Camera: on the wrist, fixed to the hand. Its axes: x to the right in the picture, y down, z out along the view.
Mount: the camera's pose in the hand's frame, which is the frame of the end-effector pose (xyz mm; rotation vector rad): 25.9 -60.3 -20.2 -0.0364 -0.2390 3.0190
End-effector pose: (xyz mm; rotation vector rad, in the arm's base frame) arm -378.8 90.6 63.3 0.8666 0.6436 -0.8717
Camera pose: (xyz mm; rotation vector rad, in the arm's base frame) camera -420.1 76.4 10.3 0.6780 -1.0690 1.7501
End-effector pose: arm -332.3 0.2 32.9 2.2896 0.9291 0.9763
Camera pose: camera -358.2 62.0 18.0 -1.0866 2.2156 -0.5222
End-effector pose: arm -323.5 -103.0 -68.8 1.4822 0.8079 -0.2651
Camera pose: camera -348.7 -82.9 -129.4 1.0533 -1.9152 1.6859
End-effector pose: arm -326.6 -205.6 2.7 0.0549 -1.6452 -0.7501
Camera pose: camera -336.8 -273.2 -4.2 -1.9698 -0.2885 1.5538
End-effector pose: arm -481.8 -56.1 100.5 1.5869 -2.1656 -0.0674
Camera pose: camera -426.3 -95.6 109.1 2.3418 1.9715 -0.5243
